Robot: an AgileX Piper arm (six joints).
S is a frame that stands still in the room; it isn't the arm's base.
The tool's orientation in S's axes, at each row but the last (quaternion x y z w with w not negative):
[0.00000 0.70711 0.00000 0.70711]
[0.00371 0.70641 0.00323 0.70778]
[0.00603 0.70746 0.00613 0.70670]
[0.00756 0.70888 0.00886 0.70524]
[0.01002 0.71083 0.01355 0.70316]
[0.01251 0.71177 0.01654 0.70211]
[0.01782 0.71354 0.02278 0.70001]
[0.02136 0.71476 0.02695 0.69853]
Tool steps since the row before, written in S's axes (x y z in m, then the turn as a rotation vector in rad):
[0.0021 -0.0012 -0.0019 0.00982 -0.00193 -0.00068]
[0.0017 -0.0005 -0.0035 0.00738 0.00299 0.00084]
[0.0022 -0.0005 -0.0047 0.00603 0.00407 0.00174]
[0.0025 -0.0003 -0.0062 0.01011 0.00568 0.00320]
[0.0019 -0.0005 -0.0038 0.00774 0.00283 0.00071]
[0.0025 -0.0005 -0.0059 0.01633 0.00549 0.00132]
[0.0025 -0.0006 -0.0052 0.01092 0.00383 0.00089]
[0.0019 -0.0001 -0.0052 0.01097 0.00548 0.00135]
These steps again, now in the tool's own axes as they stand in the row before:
[0.0019 -0.0012 0.0021 0.00068 -0.00193 0.00982]
[0.0035 -0.0005 0.0017 -0.00080 0.00300 0.00738]
[0.0047 -0.0006 0.0022 -0.00168 0.00410 0.00603]
[0.0062 -0.0004 0.0025 -0.00312 0.00573 0.01010]
[0.0038 -0.0006 0.0019 -0.00070 0.00281 0.00775]
[0.0058 -0.0008 0.0026 -0.00132 0.00545 0.01634]
[0.0051 -0.0009 0.0026 -0.00088 0.00380 0.01093]
[0.0051 -0.0005 0.0020 -0.00123 0.00548 0.01098]

